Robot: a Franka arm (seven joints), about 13 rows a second.
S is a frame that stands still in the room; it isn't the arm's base.
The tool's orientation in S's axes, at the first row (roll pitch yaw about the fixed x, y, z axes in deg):
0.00, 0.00, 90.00
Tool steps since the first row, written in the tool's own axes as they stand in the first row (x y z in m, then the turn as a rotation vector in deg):
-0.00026, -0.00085, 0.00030, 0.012, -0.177, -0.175
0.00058, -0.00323, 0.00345, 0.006, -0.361, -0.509
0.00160, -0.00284, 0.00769, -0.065, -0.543, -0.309
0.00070, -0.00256, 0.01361, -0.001, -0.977, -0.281
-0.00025, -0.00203, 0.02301, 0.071, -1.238, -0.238
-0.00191, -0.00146, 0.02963, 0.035, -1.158, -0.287
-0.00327, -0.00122, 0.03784, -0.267, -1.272, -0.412
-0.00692, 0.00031, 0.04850, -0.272, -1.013, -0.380
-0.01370, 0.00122, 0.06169, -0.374, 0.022, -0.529
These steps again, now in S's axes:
0.00085, -0.00026, 0.00030, 0.177, 0.012, -0.175
0.00323, 0.00058, 0.00345, 0.361, 0.006, -0.509
0.00284, 0.00160, 0.00769, 0.543, -0.065, -0.309
0.00256, 0.00070, 0.01361, 0.977, -0.001, -0.281
0.00203, -0.00025, 0.02301, 1.238, 0.071, -0.238
0.00146, -0.00191, 0.02963, 1.158, 0.035, -0.287
0.00122, -0.00327, 0.03784, 1.272, -0.267, -0.412
-0.00031, -0.00692, 0.04850, 1.013, -0.272, -0.380
-0.00122, -0.01370, 0.06169, -0.022, -0.374, -0.529

